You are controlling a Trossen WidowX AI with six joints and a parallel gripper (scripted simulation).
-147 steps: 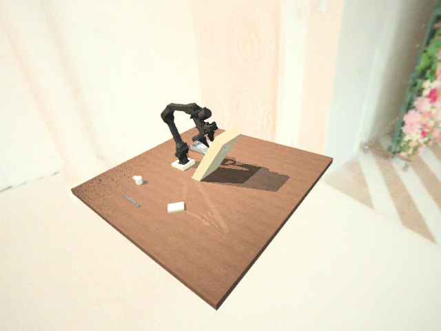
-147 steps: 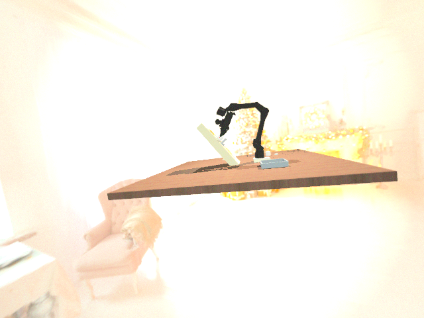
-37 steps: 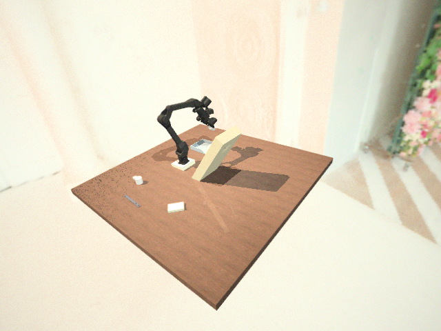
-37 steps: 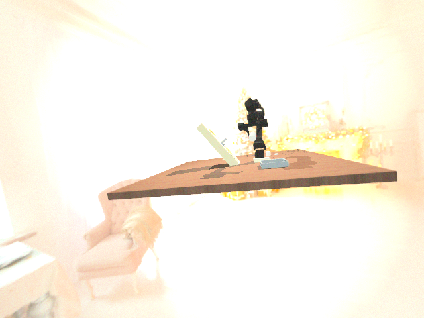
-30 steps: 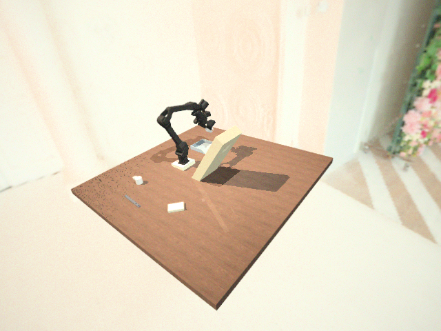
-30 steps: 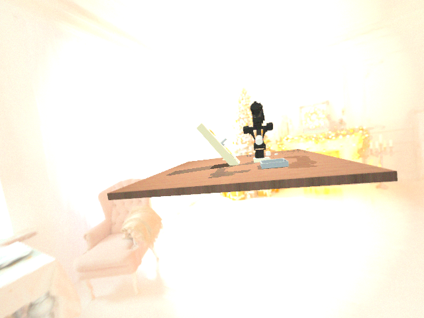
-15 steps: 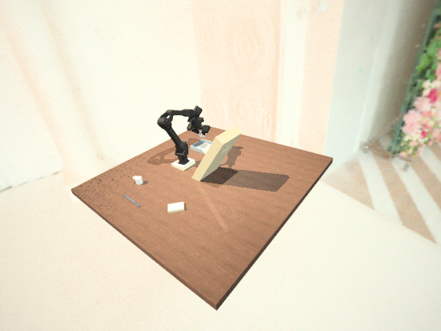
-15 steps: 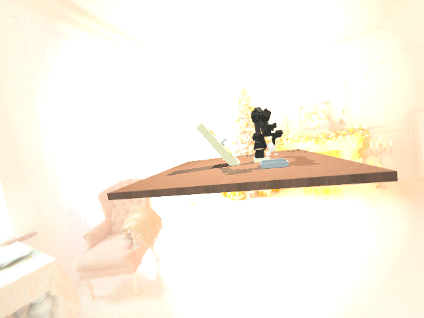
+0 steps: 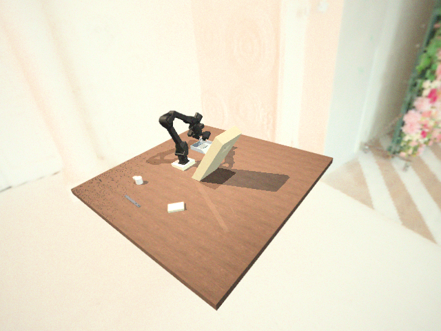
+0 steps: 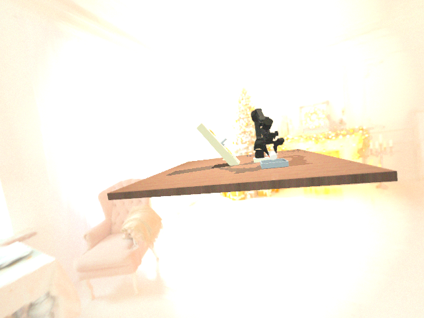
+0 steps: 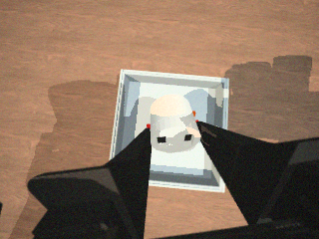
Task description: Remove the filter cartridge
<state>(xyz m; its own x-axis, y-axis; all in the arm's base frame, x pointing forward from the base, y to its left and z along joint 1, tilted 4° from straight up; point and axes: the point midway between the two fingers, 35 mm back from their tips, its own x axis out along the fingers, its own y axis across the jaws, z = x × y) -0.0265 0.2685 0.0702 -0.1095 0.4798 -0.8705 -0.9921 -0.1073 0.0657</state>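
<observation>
Right now my gripper tip is right at the round white filter cartridge. The rest, counted from my gripper tip: light blue tray: 6 cm below; then flat white block: 67 cm to the right, 30 cm ahead, 6 cm below.
</observation>
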